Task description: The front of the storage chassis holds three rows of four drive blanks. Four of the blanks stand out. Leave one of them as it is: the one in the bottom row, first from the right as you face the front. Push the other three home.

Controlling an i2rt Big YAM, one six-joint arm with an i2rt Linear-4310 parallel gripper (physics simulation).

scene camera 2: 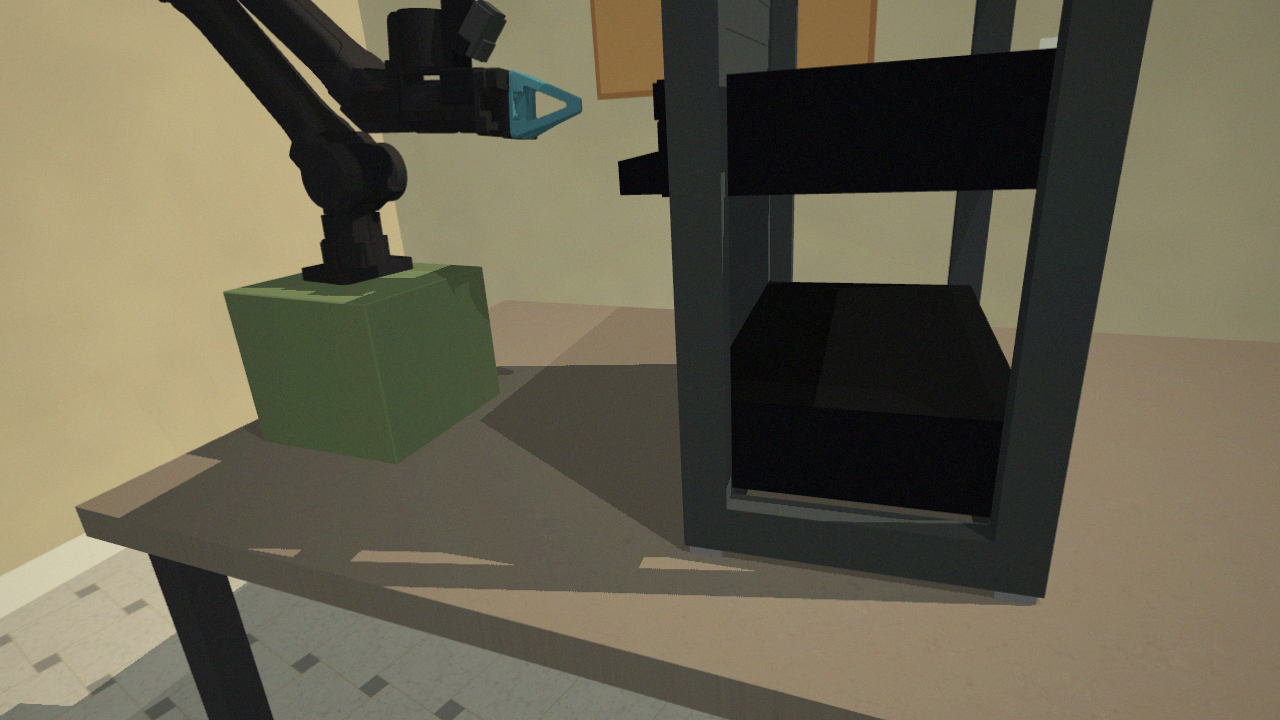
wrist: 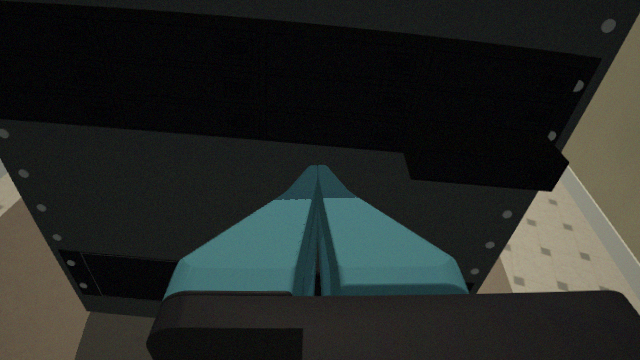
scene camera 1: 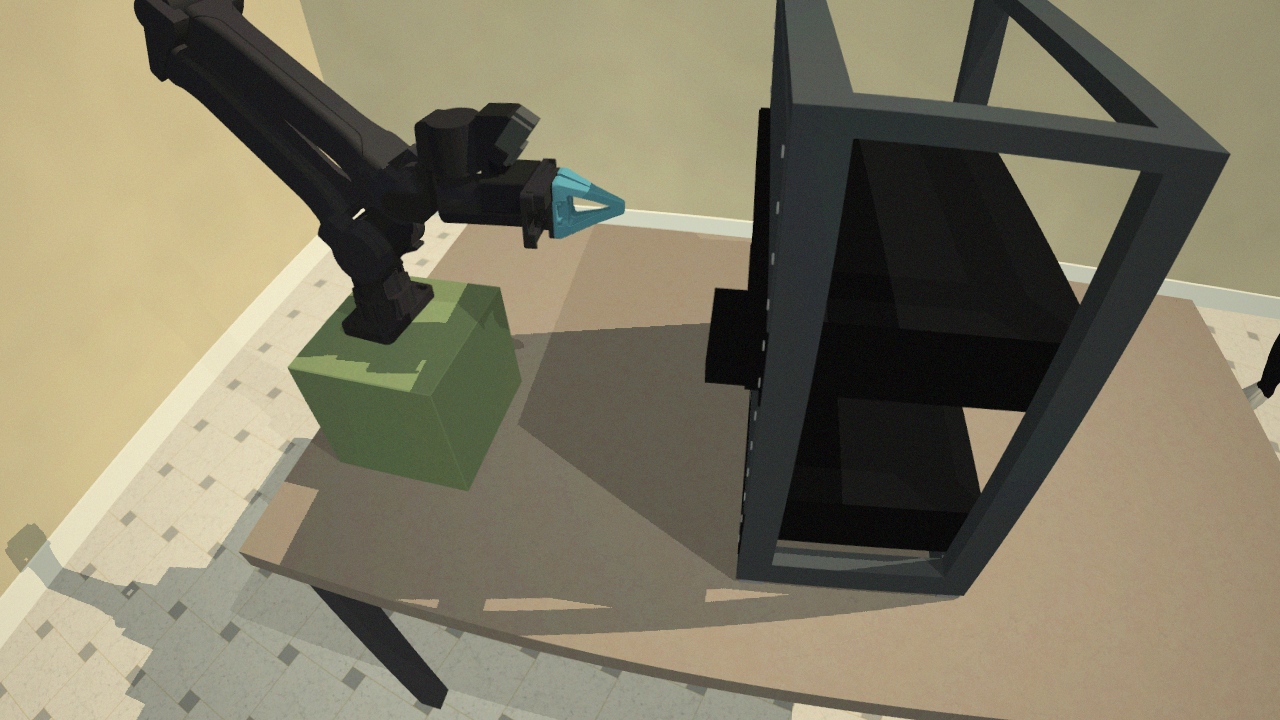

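Pixels of known places: gripper, between the fingertips: (scene camera 2: 581, 105) (wrist: 317, 180) (scene camera 1: 624, 207); arm's base, origin of its link: (scene camera 2: 360, 273) (scene camera 1: 390, 313).
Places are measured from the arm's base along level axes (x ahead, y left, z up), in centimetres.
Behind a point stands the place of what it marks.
My teal gripper (scene camera 1: 623, 206) @(y 3.8, x 35.2, z 19.5 cm) (scene camera 2: 580, 105) @(y 3.8, x 35.2, z 19.5 cm) (wrist: 317, 180) @(y 3.8, x 35.2, z 19.5 cm) is shut and empty. It hangs in the air in front of the black storage chassis (scene camera 1: 939, 362) @(y -9.1, x 68.6, z 17.3 cm) (scene camera 2: 886, 125) @(y -9.1, x 68.6, z 16.6 cm) (wrist: 200, 75) @(y 14.4, x 47.5, z 17.0 cm), apart from its front. One black drive blank (scene camera 1: 735, 338) @(y -8.4, x 50.2, z 14.8 cm) (scene camera 2: 640, 175) @(y -11.8, x 50.1, z 13.7 cm) (wrist: 482, 167) @(y -6.2, x 47.3, z 13.7 cm) stands far out at the chassis's lower right corner as one faces the front: the bottom row, first from the right. In the wrist view it is to the right of my fingertips. The rest of the chassis front is almost uniformly black there, so I cannot tell the other blanks apart or whether any stands out.
The grey rack frame (scene camera 1: 796, 358) @(y -14.2, x 56.3, z 19.2 cm) (scene camera 2: 699, 358) @(y -14.2, x 55.9, z -0.7 cm) holds the chassis, with another black unit (scene camera 1: 895, 474) @(y -3.5, x 69.8, z -6.0 cm) (scene camera 2: 868, 452) @(y -8.5, x 68.7, z -9.8 cm) (wrist: 130, 277) @(y 26.6, x 47.0, z -10.0 cm) low down. The arm stands on a green block (scene camera 1: 402, 429) @(y -12.8, x 7.9, z -8.0 cm) (scene camera 2: 313, 376) @(y -13.2, x 4.2, z -9.5 cm) on the table (scene camera 1: 1074, 626) @(y -10.7, x 98.0, z -20.0 cm) (scene camera 2: 805, 626) @(y -19.5, x 66.5, z -20.1 cm). An orange board (scene camera 2: 626, 44) is on the wall behind.
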